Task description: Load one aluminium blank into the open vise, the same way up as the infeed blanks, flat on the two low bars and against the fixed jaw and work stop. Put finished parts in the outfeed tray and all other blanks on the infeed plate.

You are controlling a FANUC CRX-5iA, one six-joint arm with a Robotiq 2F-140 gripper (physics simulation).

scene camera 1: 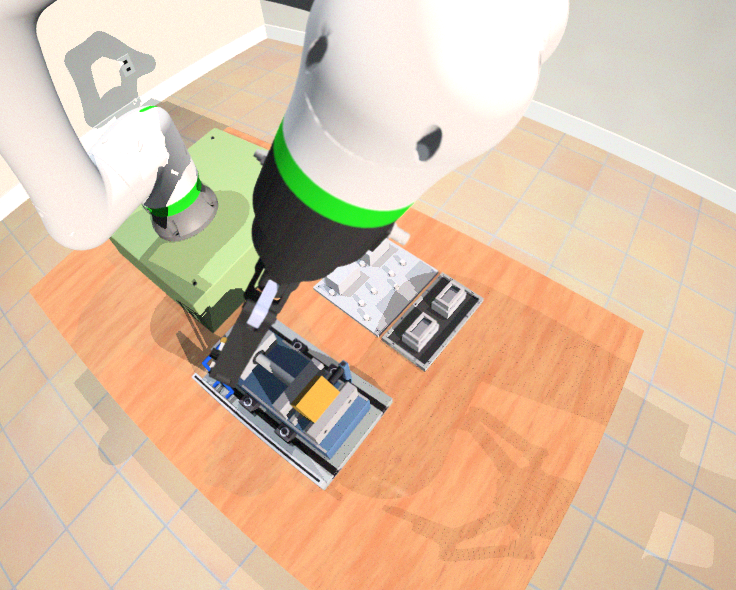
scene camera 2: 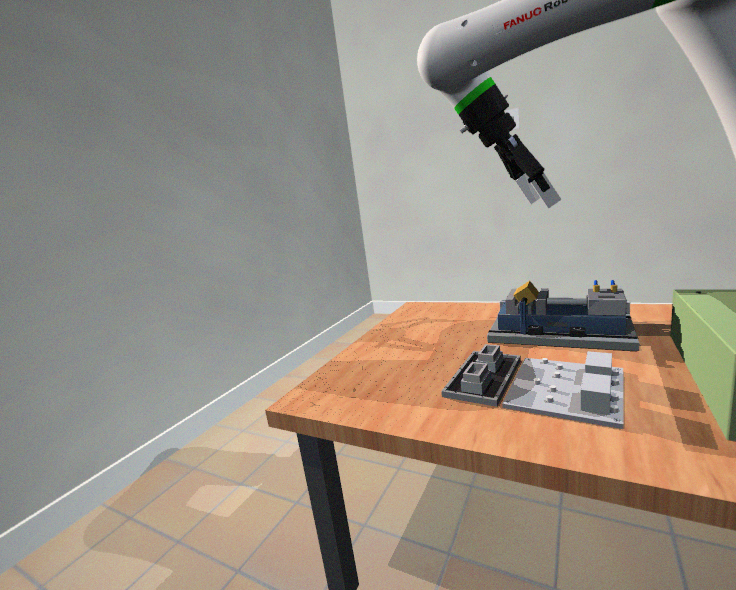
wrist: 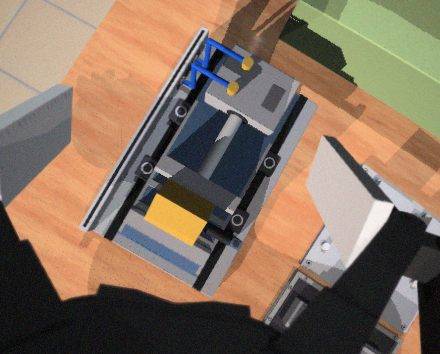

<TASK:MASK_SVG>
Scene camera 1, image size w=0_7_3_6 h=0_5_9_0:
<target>my gripper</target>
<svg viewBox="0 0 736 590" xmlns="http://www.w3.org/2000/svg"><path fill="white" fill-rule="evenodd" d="M255 217L252 222L251 236L259 259L254 267L255 273L244 292L246 302L244 301L242 311L226 342L221 342L218 350L213 347L209 357L213 358L209 377L233 389L238 385L239 378L265 334L275 324L277 314L281 312L291 293L298 289L301 282L320 280L330 275L336 269L310 266L287 256L268 240Z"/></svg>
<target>brass blank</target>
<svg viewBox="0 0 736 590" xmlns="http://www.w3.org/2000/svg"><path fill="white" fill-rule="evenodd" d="M323 376L314 376L290 404L304 418L314 423L340 393Z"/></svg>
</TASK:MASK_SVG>
